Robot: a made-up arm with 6 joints. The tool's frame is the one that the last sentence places.
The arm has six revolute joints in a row. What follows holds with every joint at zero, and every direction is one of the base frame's.
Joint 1 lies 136 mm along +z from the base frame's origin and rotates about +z.
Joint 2 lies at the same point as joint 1 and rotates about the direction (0.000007, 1, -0.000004).
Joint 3 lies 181.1 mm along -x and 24.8 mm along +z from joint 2 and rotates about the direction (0.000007, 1, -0.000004).
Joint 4 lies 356 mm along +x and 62.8 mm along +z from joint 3 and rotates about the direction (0.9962, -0.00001, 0.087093).
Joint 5 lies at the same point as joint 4 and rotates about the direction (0.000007, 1, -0.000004).
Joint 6 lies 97.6 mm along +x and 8.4 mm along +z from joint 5 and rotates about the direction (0.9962, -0.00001, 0.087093).
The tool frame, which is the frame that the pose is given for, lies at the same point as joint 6; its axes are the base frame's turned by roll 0, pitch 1.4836 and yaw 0 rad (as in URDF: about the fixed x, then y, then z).
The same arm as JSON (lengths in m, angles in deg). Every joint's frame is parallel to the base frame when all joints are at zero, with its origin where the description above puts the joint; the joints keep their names.
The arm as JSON. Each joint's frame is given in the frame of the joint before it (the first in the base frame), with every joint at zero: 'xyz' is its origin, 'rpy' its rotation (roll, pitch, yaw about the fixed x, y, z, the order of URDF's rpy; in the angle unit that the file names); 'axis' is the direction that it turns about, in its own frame. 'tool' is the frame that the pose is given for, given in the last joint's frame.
{"units": {"length": "m", "angle": "deg"}, "joints": [{"name": "joint 1", "type": "revolute", "origin": {"xyz": [0.0, 0.0, 0.136], "rpy": [0.0, 0.0, 0.0]}, "axis": "+z"}, {"name": "joint 2", "type": "revolute", "origin": {"xyz": [0.0, 0.0, 0.0], "rpy": [0.0, 0.0, 0.0]}, "axis": "+y"}, {"name": "joint 3", "type": "revolute", "origin": {"xyz": [-0.1811, 0.0, 0.0248], "rpy": [0.0, 0.0, 0.0]}, "axis": "+y"}, {"name": "joint 4", "type": "revolute", "origin": {"xyz": [0.356, 0.0, 0.0628], "rpy": [0.0, 0.0, 0.0]}, "axis": [0.9962, 0.0, 0.0871]}, {"name": "joint 5", "type": "revolute", "origin": {"xyz": [0.0, 0.0, 0.0], "rpy": [0.0, 0.0, 0.0]}, "axis": "+y"}, {"name": "joint 6", "type": "revolute", "origin": {"xyz": [0.0976, 0.0, 0.0084], "rpy": [0.0, 0.0, 0.0]}, "axis": [0.9962, 0.0, 0.0871]}], "tool": {"origin": {"xyz": [0.0, 0.0, 0.0], "rpy": [0.0, 85.0, 0.0]}}}
